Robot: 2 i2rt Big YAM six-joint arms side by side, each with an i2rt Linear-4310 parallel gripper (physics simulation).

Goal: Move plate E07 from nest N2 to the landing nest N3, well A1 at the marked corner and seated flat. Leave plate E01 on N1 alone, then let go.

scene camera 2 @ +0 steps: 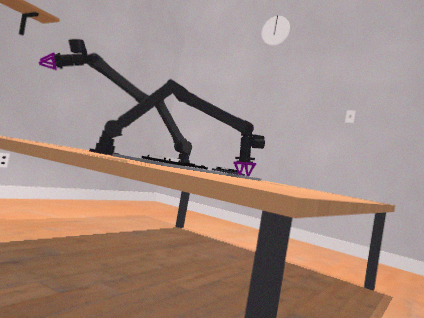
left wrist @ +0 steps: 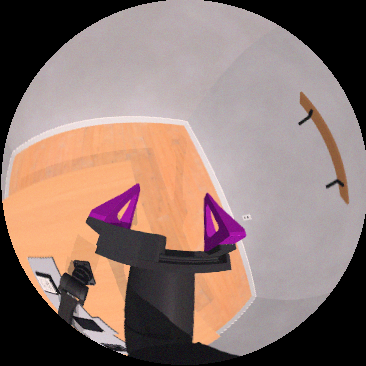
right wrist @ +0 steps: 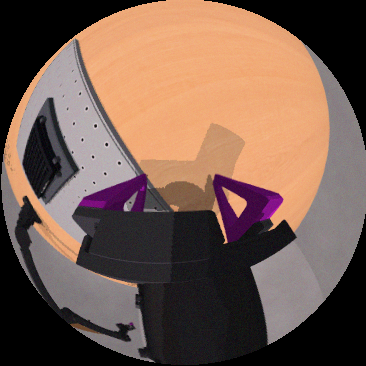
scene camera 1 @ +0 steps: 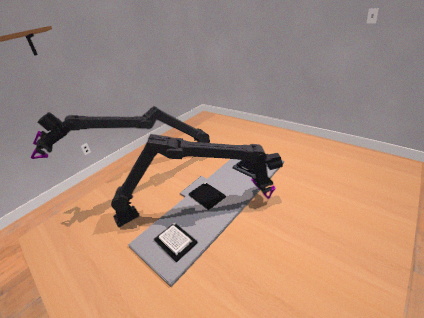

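A white plate (scene camera 1: 175, 238) (left wrist: 47, 283) sits on a black nest (scene camera 1: 176, 256) at the near end of the grey board. A square black nest (scene camera 1: 207, 195) (left wrist: 89, 324) lies mid-board, with no raised plate visible on it. A black plate with a grid of wells (right wrist: 40, 155) sits on the far nest (right wrist: 66, 167); the arm partly hides it in scene camera 1. Labels and corner marks are unreadable. My right gripper (scene camera 1: 264, 190) (scene camera 2: 245, 172) (right wrist: 180, 177) is open and empty, low at the board's edge beside the far nest. My left gripper (scene camera 1: 38, 147) (scene camera 2: 44, 61) (left wrist: 172, 190) is open and empty, raised far away.
The grey perforated board (scene camera 1: 142, 245) (right wrist: 95, 160) lies on the wooden table (scene camera 1: 325, 240). A small grey tab (scene camera 1: 189, 188) sticks out beside the middle nest. The right arm reaches over the board. A wall shelf (scene camera 1: 25, 33) (left wrist: 330, 145) is beyond the left arm.
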